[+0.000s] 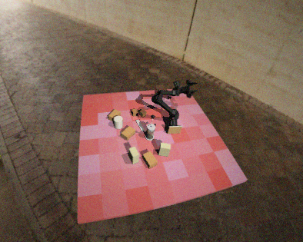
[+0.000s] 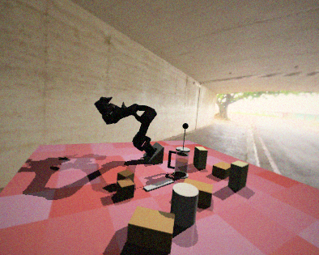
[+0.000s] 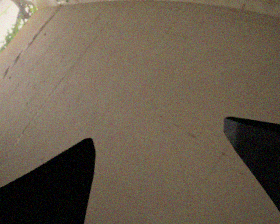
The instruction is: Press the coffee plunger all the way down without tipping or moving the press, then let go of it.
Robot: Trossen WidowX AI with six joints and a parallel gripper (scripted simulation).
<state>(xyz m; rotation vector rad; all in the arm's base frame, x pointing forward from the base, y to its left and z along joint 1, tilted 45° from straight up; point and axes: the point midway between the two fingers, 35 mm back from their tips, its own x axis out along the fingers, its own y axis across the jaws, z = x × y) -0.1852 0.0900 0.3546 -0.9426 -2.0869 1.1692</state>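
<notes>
My gripper tip is 480 mm short of the coffee press, 200 mm to the right of it and 230 mm above it. Also, from my gripper tip: flat grey piece (540 mm ahead, 60 mm to the left, 360 mm below).
</notes>
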